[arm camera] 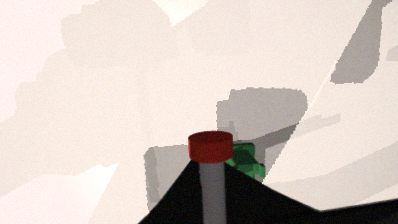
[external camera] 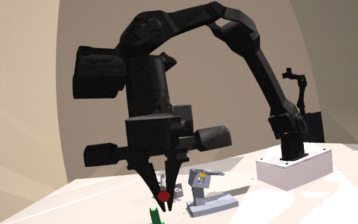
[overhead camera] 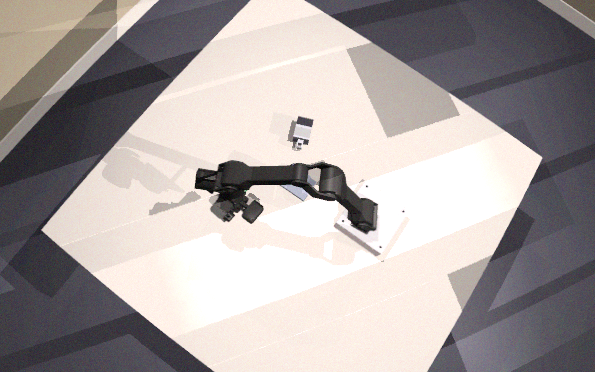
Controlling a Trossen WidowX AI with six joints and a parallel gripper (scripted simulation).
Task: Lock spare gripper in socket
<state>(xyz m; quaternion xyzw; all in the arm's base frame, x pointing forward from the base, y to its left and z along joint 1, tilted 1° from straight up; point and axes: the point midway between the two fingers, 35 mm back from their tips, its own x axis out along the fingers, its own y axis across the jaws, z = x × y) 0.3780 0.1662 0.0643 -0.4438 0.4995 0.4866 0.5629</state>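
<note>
The green stand lies 9 cm to the right of my gripper tip, 7 cm below it and 2 cm ahead of it. From my gripper tip the other things lie so: spare gripper: 36 cm to the right, 7 cm below, 6 cm behind; then grey mount: 19 cm to the right, 12 cm behind, 4 cm below.
</note>
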